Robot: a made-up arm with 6 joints. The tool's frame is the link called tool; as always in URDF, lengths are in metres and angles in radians. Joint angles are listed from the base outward.
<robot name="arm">
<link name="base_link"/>
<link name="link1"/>
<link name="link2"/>
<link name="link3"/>
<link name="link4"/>
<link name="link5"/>
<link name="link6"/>
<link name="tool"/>
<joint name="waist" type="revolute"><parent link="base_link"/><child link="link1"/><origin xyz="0 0 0.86" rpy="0 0 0"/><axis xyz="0 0 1"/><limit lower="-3.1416" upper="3.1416"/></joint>
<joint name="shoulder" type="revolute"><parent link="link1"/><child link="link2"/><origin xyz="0.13 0 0" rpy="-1.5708 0 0"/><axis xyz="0 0 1"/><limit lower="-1.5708" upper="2.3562"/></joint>
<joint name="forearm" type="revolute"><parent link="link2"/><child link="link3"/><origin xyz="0 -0.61 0" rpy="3.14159 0 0"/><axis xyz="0 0 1"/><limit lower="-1.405" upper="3.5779"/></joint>
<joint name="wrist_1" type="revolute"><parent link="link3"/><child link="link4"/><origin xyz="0 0.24 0" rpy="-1.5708 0 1.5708"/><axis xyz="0 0 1"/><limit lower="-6.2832" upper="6.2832"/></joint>
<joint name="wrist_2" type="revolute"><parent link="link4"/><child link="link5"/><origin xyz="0 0 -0.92" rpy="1.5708 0 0"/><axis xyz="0 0 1"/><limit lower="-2.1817" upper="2.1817"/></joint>
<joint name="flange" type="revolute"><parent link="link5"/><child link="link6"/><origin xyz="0 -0.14 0" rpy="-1.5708 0 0"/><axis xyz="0 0 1"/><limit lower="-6.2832" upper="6.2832"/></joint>
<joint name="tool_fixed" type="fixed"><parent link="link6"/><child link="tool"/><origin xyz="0 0 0" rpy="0 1.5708 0"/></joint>
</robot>
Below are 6 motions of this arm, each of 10 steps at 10 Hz.
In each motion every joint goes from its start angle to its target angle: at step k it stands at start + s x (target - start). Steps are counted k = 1, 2, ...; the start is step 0. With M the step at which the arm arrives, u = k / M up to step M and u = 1 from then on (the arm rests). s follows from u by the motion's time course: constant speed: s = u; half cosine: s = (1 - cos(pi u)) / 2; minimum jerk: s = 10 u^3 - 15 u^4 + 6 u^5.
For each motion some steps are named. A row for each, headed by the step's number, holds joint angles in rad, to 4 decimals.
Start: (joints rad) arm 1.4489 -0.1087 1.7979 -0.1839 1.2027 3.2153
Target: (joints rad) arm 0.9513 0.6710 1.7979 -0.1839 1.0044 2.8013
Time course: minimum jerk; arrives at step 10
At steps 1, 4, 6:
1: 1.4446 -0.1020 1.7979 -0.1839 1.2010 3.2118
4: 1.2909 0.1388 1.7979 -0.1839 1.1398 3.0839
6: 1.1093 0.4235 1.7979 -0.1839 1.0673 2.9327

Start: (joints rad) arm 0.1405 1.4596 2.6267 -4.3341 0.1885 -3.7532
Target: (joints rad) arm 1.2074 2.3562 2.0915 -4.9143 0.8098 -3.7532
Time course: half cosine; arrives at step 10
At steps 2, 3, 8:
2: 0.2424 1.5452 2.5756 -4.3895 0.2478 -3.7532
3: 0.3604 1.6444 2.5164 -4.4537 0.3166 -3.7532
8: 1.1055 2.2706 2.1426 -4.8589 0.7505 -3.7532

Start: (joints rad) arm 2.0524 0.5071 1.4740 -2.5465 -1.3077 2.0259
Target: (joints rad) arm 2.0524 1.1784 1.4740 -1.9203 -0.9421 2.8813
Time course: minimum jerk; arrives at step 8
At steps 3, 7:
3: 2.0524 0.6918 1.4740 -2.3742 -1.2071 2.2613
7: 2.0524 1.1676 1.4740 -1.9304 -0.9480 2.8676

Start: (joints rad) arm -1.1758 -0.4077 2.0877 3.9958 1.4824 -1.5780
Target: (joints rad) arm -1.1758 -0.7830 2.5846 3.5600 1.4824 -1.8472
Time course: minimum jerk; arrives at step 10
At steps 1, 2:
1: -1.1758 -0.4109 2.0920 3.9921 1.4824 -1.5803
2: -1.1758 -0.4294 2.1165 3.9706 1.4824 -1.5936

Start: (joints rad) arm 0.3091 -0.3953 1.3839 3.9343 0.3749 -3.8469
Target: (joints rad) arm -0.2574 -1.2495 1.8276 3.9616 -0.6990 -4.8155
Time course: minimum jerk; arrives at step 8
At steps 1, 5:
1: 0.3000 -0.4090 1.3910 3.9347 0.3577 -3.8624
5: -0.1015 -1.0144 1.7055 3.9541 -0.4035 -4.5489

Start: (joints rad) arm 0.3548 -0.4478 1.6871 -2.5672 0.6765 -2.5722
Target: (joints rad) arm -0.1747 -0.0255 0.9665 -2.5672 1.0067 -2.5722
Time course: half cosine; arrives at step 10
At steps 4, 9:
4: 0.1719 -0.3019 1.4381 -2.5672 0.7906 -2.5722
9: -0.1617 -0.0358 0.9841 -2.5672 0.9986 -2.5722

